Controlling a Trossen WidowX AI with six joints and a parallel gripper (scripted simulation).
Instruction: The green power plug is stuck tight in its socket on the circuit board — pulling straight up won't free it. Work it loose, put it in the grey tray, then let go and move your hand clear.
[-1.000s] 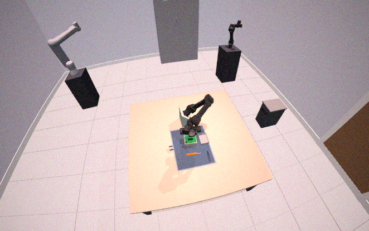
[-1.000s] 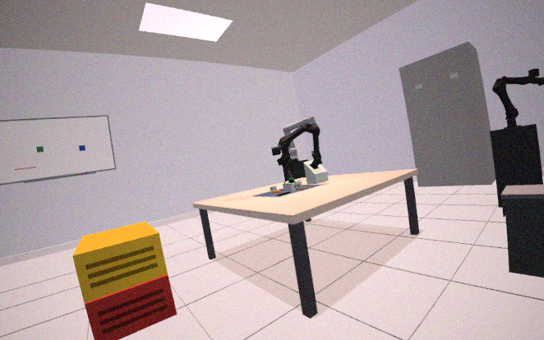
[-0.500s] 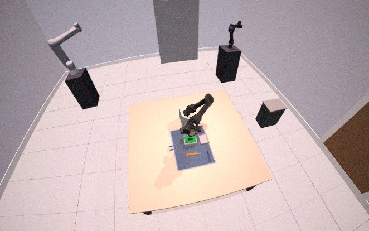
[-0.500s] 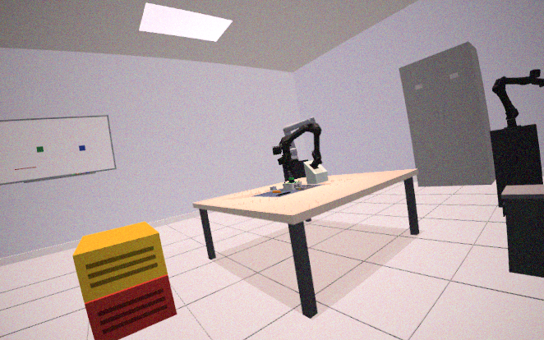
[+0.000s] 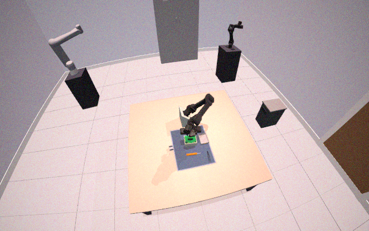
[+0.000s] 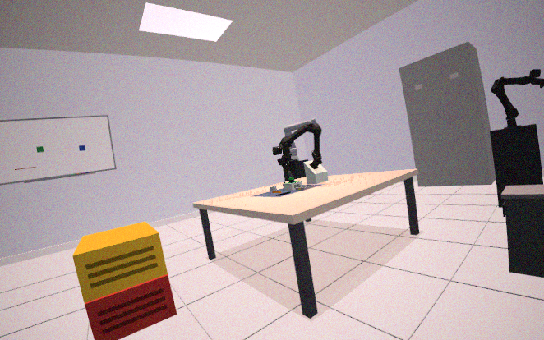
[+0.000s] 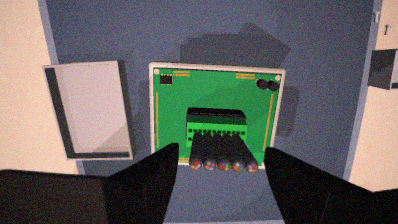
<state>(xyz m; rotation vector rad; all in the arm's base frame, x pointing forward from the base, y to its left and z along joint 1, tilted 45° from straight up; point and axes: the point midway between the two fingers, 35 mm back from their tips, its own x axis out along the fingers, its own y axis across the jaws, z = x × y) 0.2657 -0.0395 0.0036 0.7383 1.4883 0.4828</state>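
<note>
The green power plug lies 40 mm below my gripper tip. The rest, counted from my gripper tip: blue mat (40 mm ahead, 120 mm below).
</note>
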